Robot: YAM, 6 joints.
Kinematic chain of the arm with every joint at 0, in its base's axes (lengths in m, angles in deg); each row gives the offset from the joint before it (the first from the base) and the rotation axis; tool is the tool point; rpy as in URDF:
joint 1: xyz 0 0 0.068 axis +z
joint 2: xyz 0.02 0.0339 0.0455 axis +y
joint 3: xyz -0.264 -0.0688 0 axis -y
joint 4: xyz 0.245 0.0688 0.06 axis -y
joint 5: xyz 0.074 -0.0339 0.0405 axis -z
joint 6: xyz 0.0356 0 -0.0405 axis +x
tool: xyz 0 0 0 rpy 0 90 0
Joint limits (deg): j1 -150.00..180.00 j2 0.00..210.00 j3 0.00..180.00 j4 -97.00..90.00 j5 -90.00..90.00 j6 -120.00..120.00
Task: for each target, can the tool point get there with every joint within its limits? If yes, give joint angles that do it. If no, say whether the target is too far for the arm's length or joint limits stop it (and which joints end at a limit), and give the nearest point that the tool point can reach.
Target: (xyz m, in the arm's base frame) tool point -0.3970 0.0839 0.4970
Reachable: yes | joints -12.72 23.78 118.99 64.13 8.99 85.38
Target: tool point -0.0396 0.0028 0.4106
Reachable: yes | joints 125.81 18.64 53.74 -20.84 -58.69 28.42
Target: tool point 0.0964 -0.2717 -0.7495
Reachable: no: too far | nearest point 0.0897 -0.2528 -0.3798 | short by 0.370 m
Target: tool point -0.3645 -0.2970 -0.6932
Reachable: no: too far | nearest point -0.2803 -0.2284 -0.3623 | short by 0.348 m
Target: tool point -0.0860 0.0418 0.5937
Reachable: yes | joints -41.92 55.54 145.29 -79.60 47.74 -56.21
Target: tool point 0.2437 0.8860 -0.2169
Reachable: no: too far | nearest point 0.1611 0.5857 -0.1024 | short by 0.332 m
